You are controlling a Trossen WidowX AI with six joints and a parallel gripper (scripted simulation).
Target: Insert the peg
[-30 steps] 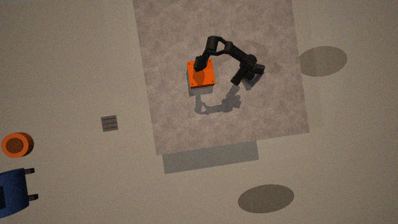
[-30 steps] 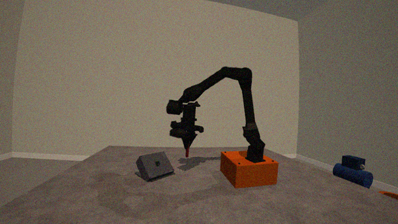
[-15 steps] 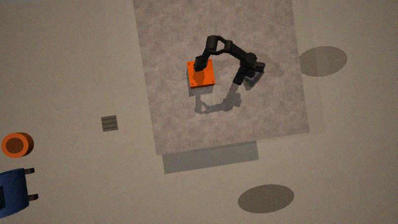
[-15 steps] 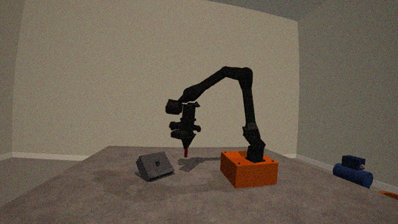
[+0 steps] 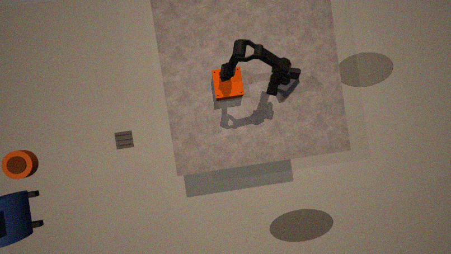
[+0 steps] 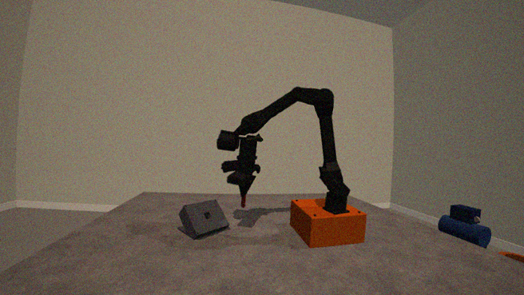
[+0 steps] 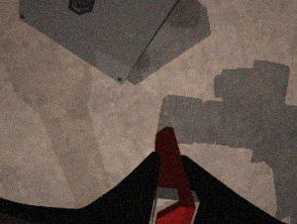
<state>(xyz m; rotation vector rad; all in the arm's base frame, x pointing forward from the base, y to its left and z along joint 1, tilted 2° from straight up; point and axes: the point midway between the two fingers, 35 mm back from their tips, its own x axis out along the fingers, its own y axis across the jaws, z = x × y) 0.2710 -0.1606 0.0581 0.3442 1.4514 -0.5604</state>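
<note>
The sloped panel lies 13 cm ahead of my gripper tip, 8 cm below it and 1 cm to the right of it. The rest, counted from my gripper tip: red peg (2 cm above).
</note>
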